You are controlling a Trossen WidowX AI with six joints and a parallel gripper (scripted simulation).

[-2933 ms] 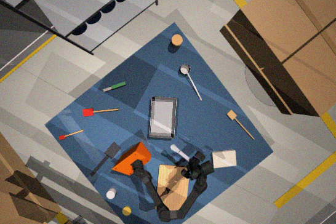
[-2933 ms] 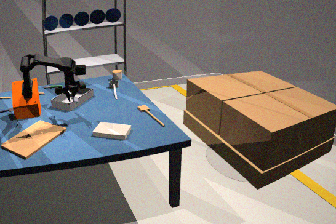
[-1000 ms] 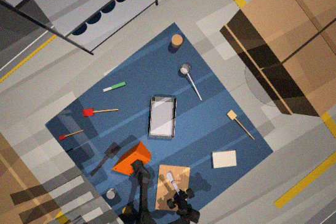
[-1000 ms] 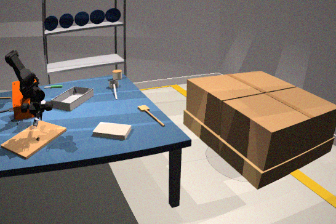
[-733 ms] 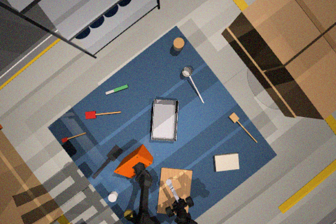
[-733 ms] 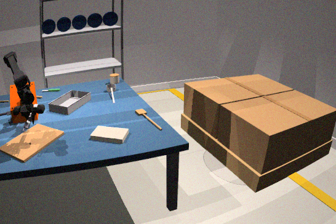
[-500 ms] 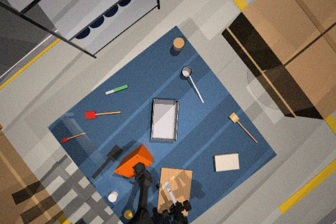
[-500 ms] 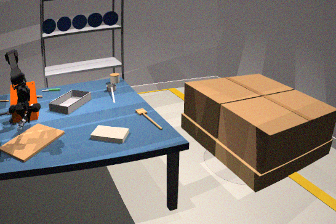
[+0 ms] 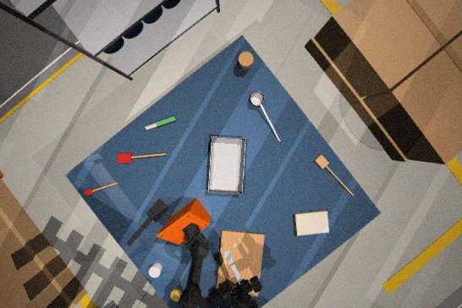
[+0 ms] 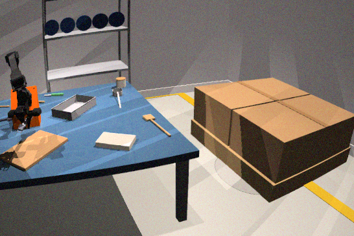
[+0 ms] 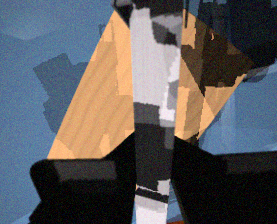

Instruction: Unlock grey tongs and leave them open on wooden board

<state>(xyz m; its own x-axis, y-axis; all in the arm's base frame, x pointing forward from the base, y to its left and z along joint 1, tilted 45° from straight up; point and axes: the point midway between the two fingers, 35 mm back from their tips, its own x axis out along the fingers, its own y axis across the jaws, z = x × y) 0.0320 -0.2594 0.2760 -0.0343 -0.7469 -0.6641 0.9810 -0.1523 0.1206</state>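
Right now my gripper tip is 1 cm short of the wooden board, 2 cm to the right of it and 12 cm above it. Also, from my gripper tip: white block 47 cm ahead, 5 cm to the right, 11 cm below; then roasting tin 30 cm ahead, 51 cm to the left, 10 cm below; then black spatula 26 cm behind, 52 cm to the left, 12 cm below.
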